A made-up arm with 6 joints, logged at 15 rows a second.
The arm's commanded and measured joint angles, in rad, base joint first. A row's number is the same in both.
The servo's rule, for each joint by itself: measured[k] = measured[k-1] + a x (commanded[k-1-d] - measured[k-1]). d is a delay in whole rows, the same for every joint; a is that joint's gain. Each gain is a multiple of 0.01, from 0.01 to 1. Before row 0 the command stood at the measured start. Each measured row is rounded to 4 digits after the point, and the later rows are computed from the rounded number. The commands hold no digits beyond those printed.
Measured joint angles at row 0:
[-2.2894, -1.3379, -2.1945, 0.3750, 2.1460, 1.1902]
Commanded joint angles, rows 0 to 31:
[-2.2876, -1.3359, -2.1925, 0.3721, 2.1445, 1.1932]
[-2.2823, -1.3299, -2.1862, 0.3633, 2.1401, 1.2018]
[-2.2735, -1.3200, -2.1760, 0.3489, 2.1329, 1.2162]
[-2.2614, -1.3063, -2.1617, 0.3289, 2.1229, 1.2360]
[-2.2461, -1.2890, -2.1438, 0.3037, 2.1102, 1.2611]
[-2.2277, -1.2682, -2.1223, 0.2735, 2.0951, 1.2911]
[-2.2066, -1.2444, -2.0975, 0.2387, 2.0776, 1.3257]
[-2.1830, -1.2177, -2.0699, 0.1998, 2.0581, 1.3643]
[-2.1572, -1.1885, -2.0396, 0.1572, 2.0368, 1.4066]
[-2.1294, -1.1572, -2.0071, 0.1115, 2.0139, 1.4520]
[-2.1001, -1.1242, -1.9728, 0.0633, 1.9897, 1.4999]
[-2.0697, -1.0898, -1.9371, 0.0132, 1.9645, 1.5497]
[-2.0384, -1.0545, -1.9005, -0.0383, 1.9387, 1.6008]
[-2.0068, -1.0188, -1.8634, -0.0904, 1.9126, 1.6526]
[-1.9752, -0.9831, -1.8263, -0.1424, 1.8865, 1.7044]
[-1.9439, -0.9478, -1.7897, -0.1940, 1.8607, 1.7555]
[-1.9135, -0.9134, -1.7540, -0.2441, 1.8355, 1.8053]
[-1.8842, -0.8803, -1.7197, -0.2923, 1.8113, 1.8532]
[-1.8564, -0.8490, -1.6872, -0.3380, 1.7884, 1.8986]
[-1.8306, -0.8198, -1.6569, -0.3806, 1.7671, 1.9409]
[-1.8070, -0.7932, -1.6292, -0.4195, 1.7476, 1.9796]
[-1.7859, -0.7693, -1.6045, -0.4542, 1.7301, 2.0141]
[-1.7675, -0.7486, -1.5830, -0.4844, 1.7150, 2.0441]
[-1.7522, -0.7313, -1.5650, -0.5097, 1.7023, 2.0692]
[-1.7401, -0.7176, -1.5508, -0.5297, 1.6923, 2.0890]
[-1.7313, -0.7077, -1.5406, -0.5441, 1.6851, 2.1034]
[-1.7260, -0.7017, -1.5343, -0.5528, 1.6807, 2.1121]
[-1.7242, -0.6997, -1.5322, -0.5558, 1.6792, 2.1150]
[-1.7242, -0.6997, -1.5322, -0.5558, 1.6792, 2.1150]
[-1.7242, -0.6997, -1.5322, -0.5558, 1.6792, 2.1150]
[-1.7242, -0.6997, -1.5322, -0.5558, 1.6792, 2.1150]
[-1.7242, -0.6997, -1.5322, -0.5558, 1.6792, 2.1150]
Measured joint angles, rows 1 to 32:
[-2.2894, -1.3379, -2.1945, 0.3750, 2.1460, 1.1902]
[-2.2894, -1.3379, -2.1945, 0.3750, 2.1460, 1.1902]
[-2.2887, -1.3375, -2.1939, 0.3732, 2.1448, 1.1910]
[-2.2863, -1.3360, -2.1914, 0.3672, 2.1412, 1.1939]
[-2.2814, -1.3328, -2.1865, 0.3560, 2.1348, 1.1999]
[-2.2738, -1.3275, -2.1786, 0.3395, 2.1256, 1.2096]
[-2.2633, -1.3198, -2.1675, 0.3177, 2.1137, 1.2235]
[-2.2498, -1.3095, -2.1530, 0.2907, 2.0994, 1.2418]
[-2.2334, -1.2965, -2.1352, 0.2590, 2.0826, 1.2645]
[-2.2142, -1.2807, -2.1143, 0.2229, 2.0637, 1.2914]
[-2.1925, -1.2623, -2.0904, 0.1828, 2.0430, 1.3225]
[-2.1685, -1.2413, -2.0637, 0.1393, 2.0206, 1.3575]
[-2.1425, -1.2179, -2.0346, 0.0929, 1.9968, 1.3959]
[-2.1148, -1.1923, -2.0034, 0.0443, 1.9719, 1.4374]
[-2.0858, -1.1647, -1.9705, -0.0061, 1.9463, 1.4815]
[-2.0558, -1.1355, -1.9362, -0.0575, 1.9204, 1.5277]
[-2.0252, -1.1050, -1.9010, -0.1093, 1.8943, 1.5754]
[-1.9943, -1.0736, -1.8654, -0.1610, 1.8684, 1.6240]
[-1.9636, -1.0416, -1.8298, -0.2117, 1.8431, 1.6730]
[-1.9334, -1.0093, -1.7946, -0.2609, 1.8186, 1.7217]
[-1.9041, -0.9772, -1.7602, -0.3079, 1.7953, 1.7695]
[-1.8762, -0.9457, -1.7271, -0.3522, 1.7736, 1.8158]
[-1.8499, -0.9152, -1.6958, -0.3933, 1.7536, 1.8600]
[-1.8256, -0.8860, -1.6666, -0.4304, 1.7355, 1.9016]
[-1.8035, -0.8585, -1.6398, -0.4633, 1.7197, 1.9401]
[-1.7840, -0.8331, -1.6159, -0.4916, 1.7063, 1.9750]
[-1.7673, -0.8100, -1.5951, -0.5148, 1.6955, 2.0058]
[-1.7536, -0.7895, -1.5777, -0.5327, 1.6875, 2.0322]
[-1.7431, -0.7719, -1.5638, -0.5450, 1.6823, 2.0538]
[-1.7359, -0.7575, -1.5537, -0.5516, 1.6799, 2.0703]
[-1.7315, -0.7459, -1.5468, -0.5542, 1.6794, 2.0824]
[-1.7287, -0.7367, -1.5421, -0.5552, 1.6792, 2.0912]
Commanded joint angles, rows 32 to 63:
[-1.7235, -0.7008, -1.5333, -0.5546, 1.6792, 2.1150]
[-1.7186, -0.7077, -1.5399, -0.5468, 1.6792, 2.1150]
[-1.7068, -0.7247, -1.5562, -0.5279, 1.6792, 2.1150]
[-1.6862, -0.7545, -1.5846, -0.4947, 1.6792, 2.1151]
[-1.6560, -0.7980, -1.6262, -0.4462, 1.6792, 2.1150]
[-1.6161, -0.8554, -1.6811, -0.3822, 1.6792, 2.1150]
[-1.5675, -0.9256, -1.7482, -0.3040, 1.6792, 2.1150]
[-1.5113, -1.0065, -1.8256, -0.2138, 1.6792, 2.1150]
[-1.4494, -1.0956, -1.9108, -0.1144, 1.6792, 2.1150]
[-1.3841, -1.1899, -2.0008, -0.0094, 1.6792, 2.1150]
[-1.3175, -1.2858, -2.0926, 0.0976, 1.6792, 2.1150]
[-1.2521, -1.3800, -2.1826, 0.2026, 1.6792, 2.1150]
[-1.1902, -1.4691, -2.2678, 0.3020, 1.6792, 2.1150]
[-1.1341, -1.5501, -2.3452, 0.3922, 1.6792, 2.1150]
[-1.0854, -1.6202, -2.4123, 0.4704, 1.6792, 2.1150]
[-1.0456, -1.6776, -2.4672, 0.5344, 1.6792, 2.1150]
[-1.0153, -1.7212, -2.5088, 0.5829, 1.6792, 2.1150]
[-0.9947, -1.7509, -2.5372, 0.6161, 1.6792, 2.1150]
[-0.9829, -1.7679, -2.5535, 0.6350, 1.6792, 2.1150]
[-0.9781, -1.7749, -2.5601, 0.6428, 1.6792, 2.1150]
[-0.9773, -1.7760, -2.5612, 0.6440, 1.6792, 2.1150]
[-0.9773, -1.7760, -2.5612, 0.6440, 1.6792, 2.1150]
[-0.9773, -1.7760, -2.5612, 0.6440, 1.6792, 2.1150]
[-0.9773, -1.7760, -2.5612, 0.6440, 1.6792, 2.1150]
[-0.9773, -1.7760, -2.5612, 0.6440, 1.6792, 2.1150]
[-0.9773, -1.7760, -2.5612, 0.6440, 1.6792, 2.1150]
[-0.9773, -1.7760, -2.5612, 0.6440, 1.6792, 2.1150]
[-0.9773, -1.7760, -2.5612, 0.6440, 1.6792, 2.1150]
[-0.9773, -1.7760, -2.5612, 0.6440, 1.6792, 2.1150]
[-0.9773, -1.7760, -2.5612, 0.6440, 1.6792, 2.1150]
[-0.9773, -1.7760, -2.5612, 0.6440, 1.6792, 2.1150]
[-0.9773, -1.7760, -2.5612, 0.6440, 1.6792, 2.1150]
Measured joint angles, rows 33 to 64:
[-1.7270, -0.7293, -1.5389, -0.5556, 1.6792, 2.0976]
[-1.7259, -0.7234, -1.5368, -0.5557, 1.6792, 2.1023]
[-1.7250, -0.7189, -1.5357, -0.5550, 1.6792, 2.1057]
[-1.7226, -0.7167, -1.5370, -0.5500, 1.6792, 2.1082]
[-1.7166, -0.7183, -1.5431, -0.5365, 1.6792, 2.1100]
[-1.7050, -0.7255, -1.5564, -0.5110, 1.6792, 2.1114]
[-1.6864, -0.7400, -1.5787, -0.4715, 1.6792, 2.1124]
[-1.6597, -0.7631, -1.6115, -0.4170, 1.6792, 2.1131]
[-1.6247, -0.7956, -1.6552, -0.3481, 1.6792, 2.1136]
[-1.5816, -0.8378, -1.7097, -0.2662, 1.6792, 2.1140]
[-1.5314, -0.8894, -1.7741, -0.1736, 1.6792, 2.1143]
[-1.4754, -0.9495, -1.8466, -0.0734, 1.6792, 2.1145]
[-1.4154, -1.0168, -1.9253, 0.0309, 1.6792, 2.1146]
[-1.3533, -1.0894, -2.0076, 0.1356, 1.6792, 2.1147]
[-1.2913, -1.1653, -2.0909, 0.2371, 1.6792, 2.1148]
[-1.2316, -1.2423, -2.1723, 0.3317, 1.6792, 2.1149]
[-1.1760, -1.3179, -2.2491, 0.4163, 1.6792, 2.1149]
[-1.1264, -1.3898, -2.3189, 0.4883, 1.6792, 2.1149]
[-1.0842, -1.4561, -2.3797, 0.5460, 1.6792, 2.1149]
[-1.0502, -1.5151, -2.4301, 0.5888, 1.6792, 2.1149]
[-1.0246, -1.5657, -2.4696, 0.6170, 1.6792, 2.1149]
[-1.0069, -1.6075, -2.4986, 0.6327, 1.6792, 2.1149]
[-0.9957, -1.6412, -2.5186, 0.6396, 1.6792, 2.1149]
[-0.9887, -1.6682, -2.5322, 0.6423, 1.6792, 2.1149]
[-0.9844, -1.6898, -2.5415, 0.6433, 1.6792, 2.1149]
[-0.9817, -1.7070, -2.5478, 0.6437, 1.6792, 2.1149]
[-0.9800, -1.7208, -2.5521, 0.6439, 1.6792, 2.1149]
[-0.9790, -1.7318, -2.5550, 0.6440, 1.6792, 2.1149]
[-0.9784, -1.7406, -2.5570, 0.6440, 1.6792, 2.1149]
[-0.9780, -1.7477, -2.5583, 0.6440, 1.6792, 2.1149]
[-0.9777, -1.7534, -2.5592, 0.6440, 1.6792, 2.1149]
[-0.9775, -1.7579, -2.5598, 0.6440, 1.6792, 2.1149]

